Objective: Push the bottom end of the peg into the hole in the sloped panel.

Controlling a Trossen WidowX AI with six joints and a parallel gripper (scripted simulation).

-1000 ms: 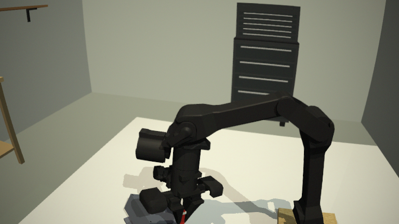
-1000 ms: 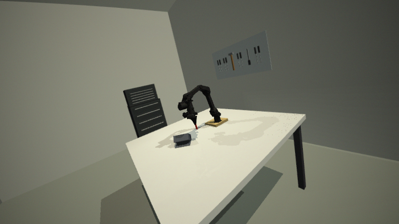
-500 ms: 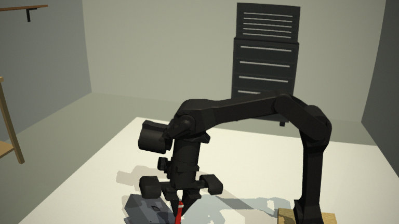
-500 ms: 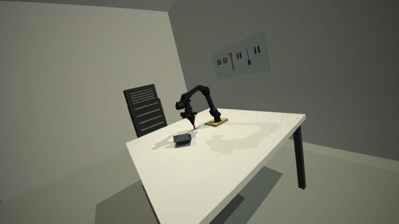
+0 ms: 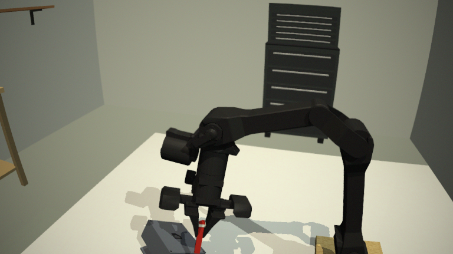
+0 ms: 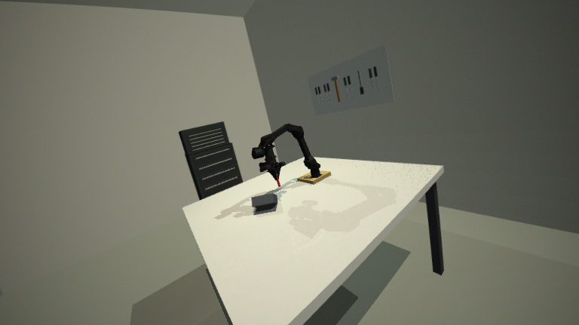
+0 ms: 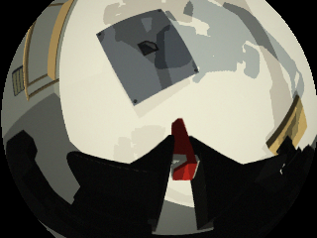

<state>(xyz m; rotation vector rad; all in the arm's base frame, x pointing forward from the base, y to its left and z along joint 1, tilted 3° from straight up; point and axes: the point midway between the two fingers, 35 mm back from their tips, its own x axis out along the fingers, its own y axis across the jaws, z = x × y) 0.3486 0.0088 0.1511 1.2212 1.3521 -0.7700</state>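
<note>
The grey sloped panel is 90 mm ahead of my gripper tip, 50 mm to the right of it and 100 mm below it. The rest, counted from my gripper tip: red peg (20 mm above).
</note>
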